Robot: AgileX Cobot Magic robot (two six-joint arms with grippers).
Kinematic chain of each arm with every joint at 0, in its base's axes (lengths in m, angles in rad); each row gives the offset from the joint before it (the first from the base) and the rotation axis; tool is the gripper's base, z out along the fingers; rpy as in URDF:
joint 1: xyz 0 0 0.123 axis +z
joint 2: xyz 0 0 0 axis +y
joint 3: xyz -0.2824 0 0.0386 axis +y
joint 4: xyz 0.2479 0 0.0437 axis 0.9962 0 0.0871
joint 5: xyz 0 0 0 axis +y
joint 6: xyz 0.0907 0 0.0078 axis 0.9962 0 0.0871
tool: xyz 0 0 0 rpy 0 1.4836 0
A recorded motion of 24 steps. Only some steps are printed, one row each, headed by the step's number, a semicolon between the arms.
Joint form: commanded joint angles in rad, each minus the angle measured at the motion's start. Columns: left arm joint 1, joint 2, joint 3, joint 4, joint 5, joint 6; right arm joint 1, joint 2, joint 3, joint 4, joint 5, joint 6.
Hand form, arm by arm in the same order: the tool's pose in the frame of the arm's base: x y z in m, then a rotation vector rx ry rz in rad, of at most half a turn. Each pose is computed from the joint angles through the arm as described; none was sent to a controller.
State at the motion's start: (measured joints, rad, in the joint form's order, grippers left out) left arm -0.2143 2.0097 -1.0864 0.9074 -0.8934 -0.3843; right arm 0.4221 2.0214 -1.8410 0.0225 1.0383 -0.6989
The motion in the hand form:
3: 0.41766 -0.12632 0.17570 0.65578 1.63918 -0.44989; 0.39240 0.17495 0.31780 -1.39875 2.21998 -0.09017
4: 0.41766 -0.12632 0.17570 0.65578 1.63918 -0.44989; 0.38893 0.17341 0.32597 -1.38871 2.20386 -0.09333
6: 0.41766 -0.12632 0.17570 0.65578 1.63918 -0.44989; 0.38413 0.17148 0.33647 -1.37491 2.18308 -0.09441
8: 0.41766 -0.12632 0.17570 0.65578 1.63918 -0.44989; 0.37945 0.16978 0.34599 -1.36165 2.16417 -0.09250
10: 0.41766 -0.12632 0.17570 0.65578 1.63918 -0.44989; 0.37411 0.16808 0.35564 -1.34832 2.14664 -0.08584
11: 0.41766 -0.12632 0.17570 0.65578 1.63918 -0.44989; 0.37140 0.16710 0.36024 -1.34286 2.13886 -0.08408
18: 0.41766 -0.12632 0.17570 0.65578 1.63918 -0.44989; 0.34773 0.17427 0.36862 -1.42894 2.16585 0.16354
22: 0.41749 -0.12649 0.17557 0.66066 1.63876 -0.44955; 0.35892 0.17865 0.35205 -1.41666 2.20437 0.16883
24: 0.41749 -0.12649 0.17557 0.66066 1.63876 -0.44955; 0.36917 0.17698 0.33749 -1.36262 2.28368 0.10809
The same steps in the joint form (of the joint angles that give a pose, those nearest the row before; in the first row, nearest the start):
3: 0.0177 0.0405 -0.0784 -0.1592 0.1400 -0.0463; -0.0043 -0.0981 0.0042 -0.0139 0.0127 -0.0101
4: 0.0177 0.0405 -0.0784 -0.1592 0.1400 -0.0463; -0.0043 -0.1172 0.0042 -0.0139 0.0127 -0.0101
6: 0.0177 0.0405 -0.0784 -0.1592 0.1400 -0.0463; -0.0043 -0.1420 0.0042 -0.0116 0.0127 -0.0101
8: 0.0177 0.0405 -0.0784 -0.1592 0.1400 -0.0463; -0.0043 -0.1648 0.0042 -0.0072 0.0127 -0.0101
10: 0.0177 0.0405 -0.0784 -0.1592 0.1400 -0.0463; -0.0043 -0.1884 0.0042 0.0006 0.0151 -0.0101
11: 0.0177 0.0405 -0.0784 -0.1592 0.1400 -0.0463; -0.0043 -0.2000 0.0042 0.0031 0.0173 -0.0101
18: 0.0177 0.0405 -0.0784 -0.1592 0.1400 -0.0463; -0.0043 -0.2329 0.0042 0.1941 0.1544 -0.0769
22: 0.0177 0.0405 -0.0783 -0.1549 0.1400 -0.0462; -0.0043 -0.1890 0.0042 0.1893 0.1348 -0.0591
24: 0.0177 0.0405 -0.0783 -0.1549 0.1400 -0.0462; -0.0043 -0.1544 0.0042 0.1212 0.1232 0.0148

